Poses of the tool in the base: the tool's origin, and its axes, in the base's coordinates. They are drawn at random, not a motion.
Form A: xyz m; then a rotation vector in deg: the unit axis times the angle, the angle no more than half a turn.
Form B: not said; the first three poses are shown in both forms.
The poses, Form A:
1: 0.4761 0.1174 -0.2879 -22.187 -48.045 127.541
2: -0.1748 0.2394 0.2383 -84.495 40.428 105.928
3: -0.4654 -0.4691 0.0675 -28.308 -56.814 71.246
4: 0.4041 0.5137 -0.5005 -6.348 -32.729 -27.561
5: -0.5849 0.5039 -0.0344 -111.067 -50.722 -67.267
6: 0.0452 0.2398 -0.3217 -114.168 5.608 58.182
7: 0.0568 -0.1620 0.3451 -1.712 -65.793 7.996
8: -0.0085 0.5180 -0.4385 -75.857 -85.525 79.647
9: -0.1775 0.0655 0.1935 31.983 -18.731 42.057
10: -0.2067 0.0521 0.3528 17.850 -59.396 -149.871
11: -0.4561 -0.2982 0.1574 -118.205 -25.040 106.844
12: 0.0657 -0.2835 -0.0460 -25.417 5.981 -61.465
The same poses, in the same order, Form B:
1: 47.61 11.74 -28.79; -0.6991 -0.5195 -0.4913; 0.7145 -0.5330 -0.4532; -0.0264 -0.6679 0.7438
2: -17.48 23.94 23.83; -0.1454 -0.7717 -0.6191; 0.1630 -0.6359 0.7544; -0.9759 0.0088 0.2182
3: -46.54 -46.91 6.75; 0.0019 -0.5500 -0.8352; 0.9366 0.2935 -0.1912; 0.3503 -0.7819 0.5157
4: 40.41 51.37 -50.05; 0.7341 0.4668 -0.4931; -0.4065 0.8838 0.2316; 0.5439 0.0304 0.8386
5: -58.49 50.39 -3.44; 0.3575 0.8240 0.4396; 0.1960 -0.5264 0.8273; 0.9131 -0.2096 -0.3497
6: 4.52 23.98 -32.17; 0.6637 -0.4192 -0.6195; 0.2932 -0.6162 0.7310; -0.6881 -0.6668 -0.2861
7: 5.68 -16.20 34.51; 0.4024 -0.0951 -0.9105; 0.1258 0.9909 -0.0479; 0.9068 -0.0952 0.4107
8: -0.85 51.80 -43.85; -0.2372 0.2151 -0.9473; 0.9602 -0.0959 -0.2622; -0.1472 -0.9719 -0.1838
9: -17.75 6.55 19.35; 0.7021 -0.7066 -0.0882; 0.5382 0.6077 -0.5840; 0.4662 0.3626 0.8069
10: -20.67 5.21 35.28; -0.9285 0.2038 -0.3105; -0.3612 -0.6903 0.6269; -0.0865 0.6942 0.7146
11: -45.61 -29.82 15.74; 0.0986 0.0091 -0.9951; 0.4340 -0.9002 0.0348; -0.8955 -0.4353 -0.0927
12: 6.57 -28.35 -4.60; 0.4820 0.8252 0.2945; -0.8665 0.3991 0.2998; 0.1299 -0.3997 0.9074
